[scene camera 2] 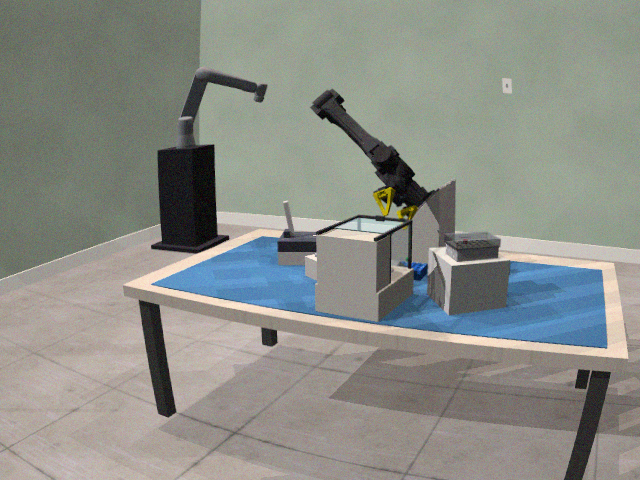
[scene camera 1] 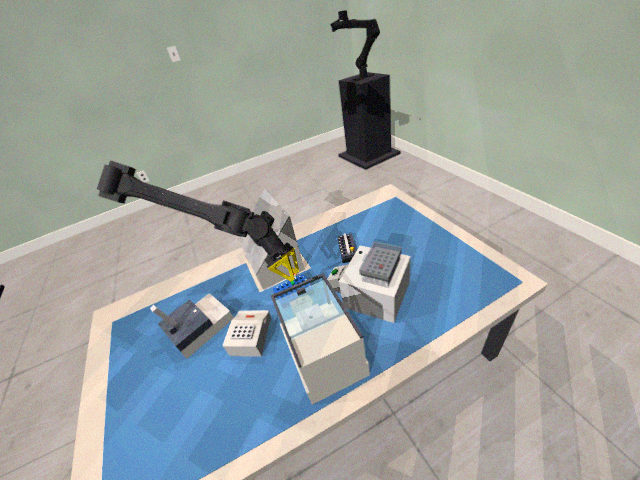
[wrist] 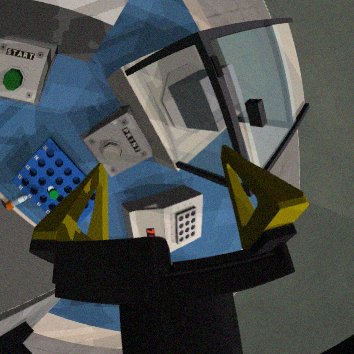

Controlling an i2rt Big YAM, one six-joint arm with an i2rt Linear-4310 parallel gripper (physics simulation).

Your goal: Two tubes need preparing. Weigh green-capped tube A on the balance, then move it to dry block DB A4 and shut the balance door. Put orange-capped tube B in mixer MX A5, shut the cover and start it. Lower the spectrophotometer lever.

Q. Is the gripper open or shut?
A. Open.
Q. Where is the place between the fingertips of the gripper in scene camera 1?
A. At 295, 276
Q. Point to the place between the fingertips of the gripper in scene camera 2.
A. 395, 222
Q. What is the gripper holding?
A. Nothing.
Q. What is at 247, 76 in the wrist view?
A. A glass-box balance.
